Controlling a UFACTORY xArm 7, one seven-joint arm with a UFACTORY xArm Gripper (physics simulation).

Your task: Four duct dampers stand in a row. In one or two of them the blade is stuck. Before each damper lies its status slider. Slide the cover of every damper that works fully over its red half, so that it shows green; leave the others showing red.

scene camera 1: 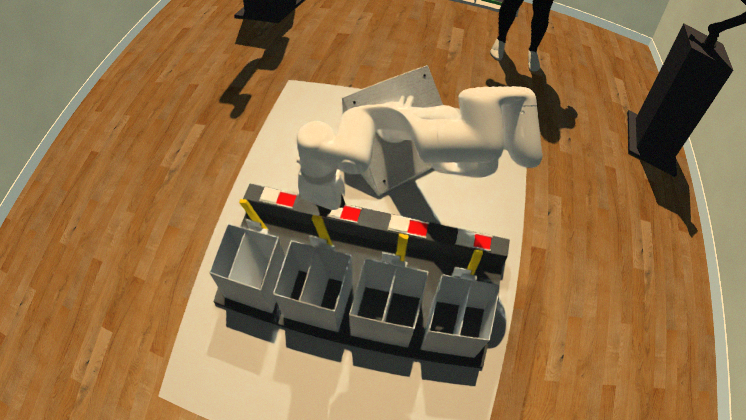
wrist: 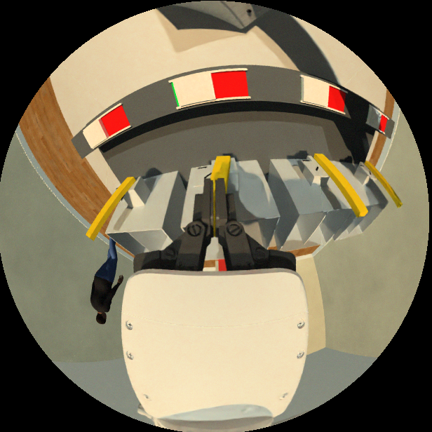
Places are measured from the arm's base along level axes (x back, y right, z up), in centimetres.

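Pixels of known places: gripper, fingertip midpoint: [scene camera 1: 325,211].
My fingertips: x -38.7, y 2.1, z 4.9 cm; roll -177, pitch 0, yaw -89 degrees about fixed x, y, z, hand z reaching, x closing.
Note:
Behind a point stands the place of what it marks.
Four grey dampers [scene camera 1: 245,296] {x -64.9, y 14.2, z -6.4 cm} [scene camera 1: 313,314] {x -61.6, y -4.7, z -4.0 cm} [scene camera 1: 381,331] {x -58.7, y -21.3, z -4.4 cm} [scene camera 1: 454,344] {x -55.5, y -39.4, z -4.5 cm} stand in a row, each with a yellow lever [scene camera 1: 253,213] {x -45.6, y 20.2, z 2.3 cm} [scene camera 1: 321,229] {x -42.6, y 1.5, z 3.0 cm} [scene camera 1: 402,246] {x -39.2, y -17.9, z 3.5 cm} [scene camera 1: 475,261] {x -36.0, y -35.9, z 3.4 cm}. Their sliders show red halves [wrist: 116,120] [wrist: 230,84] [wrist: 336,99] [wrist: 383,123] beside pale covers [wrist: 95,135] [wrist: 194,90] [wrist: 315,91] [wrist: 374,117]. A thin green strip shows at the second cover's left edge. My gripper [wrist: 213,190] is shut and empty at the second damper's lever [wrist: 221,167]; I cannot tell whether they touch. Dark areas show inside the second, third and fourth dampers; the first shows light walls inside.
The sliders sit on a long dark rail [scene camera 1: 374,218] {x -28.3, y -6.4, z -7.6 cm} [wrist: 275,85] between the arm's base plate [scene camera 1: 388,86] {x 6.0, y 4.4, z 8.4 cm} and the dampers. My arm [scene camera 1: 443,138] {x -35.7, y -21.9, z 40.4 cm} reaches over the rail's left part, hiding some of it. A person [wrist: 103,290] shows at the left in the wrist view.

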